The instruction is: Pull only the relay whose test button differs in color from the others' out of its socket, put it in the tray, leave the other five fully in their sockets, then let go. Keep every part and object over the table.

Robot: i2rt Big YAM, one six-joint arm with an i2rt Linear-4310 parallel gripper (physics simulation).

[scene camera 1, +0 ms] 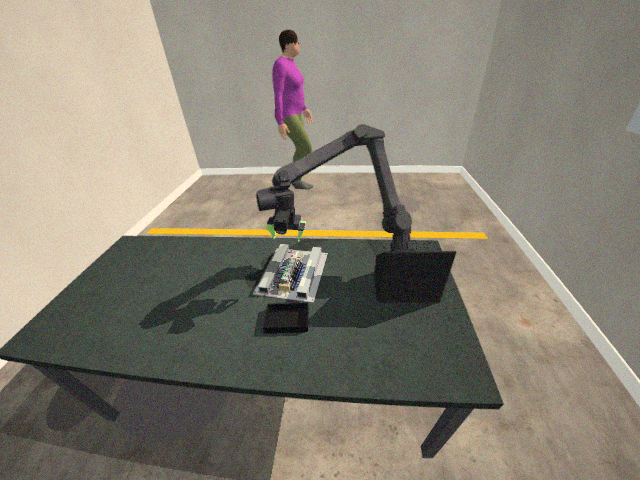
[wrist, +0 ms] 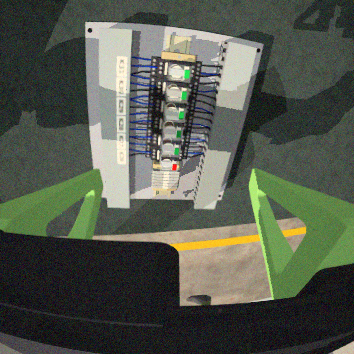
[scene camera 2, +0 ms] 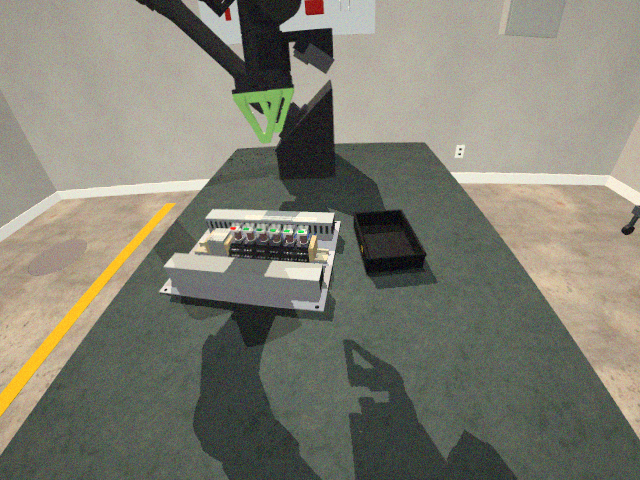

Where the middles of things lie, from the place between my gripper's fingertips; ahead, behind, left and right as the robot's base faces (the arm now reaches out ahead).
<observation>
Now: hand 1 cm short of the grey panel (scene camera 2: 281,300), 6 cm to the left of it and 24 cm above it.
</observation>
